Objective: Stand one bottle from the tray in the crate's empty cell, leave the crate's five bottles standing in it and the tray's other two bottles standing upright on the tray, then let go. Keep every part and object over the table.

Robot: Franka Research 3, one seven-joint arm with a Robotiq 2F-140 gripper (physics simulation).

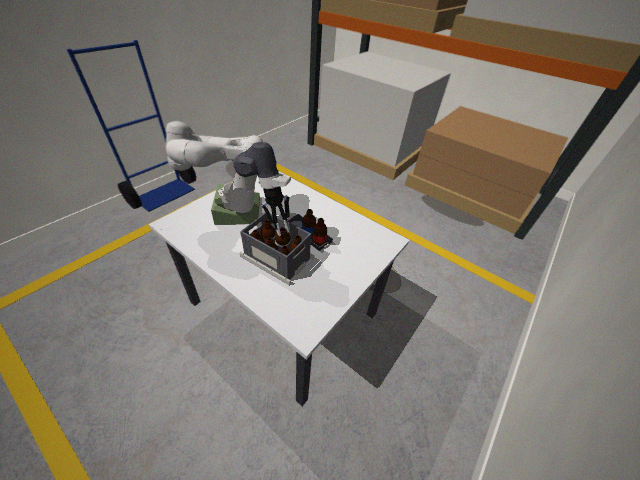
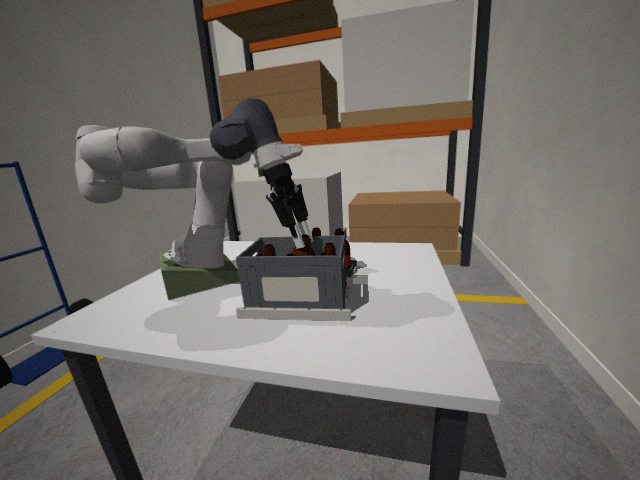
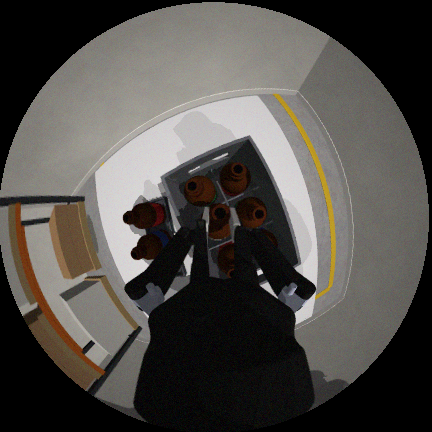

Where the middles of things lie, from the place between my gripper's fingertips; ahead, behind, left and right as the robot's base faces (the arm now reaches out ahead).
Labels:
Now: hand 2 cm past the white-banded bottle (image 3: 219,214), 1 cm to the right of it and 5 cm above it.

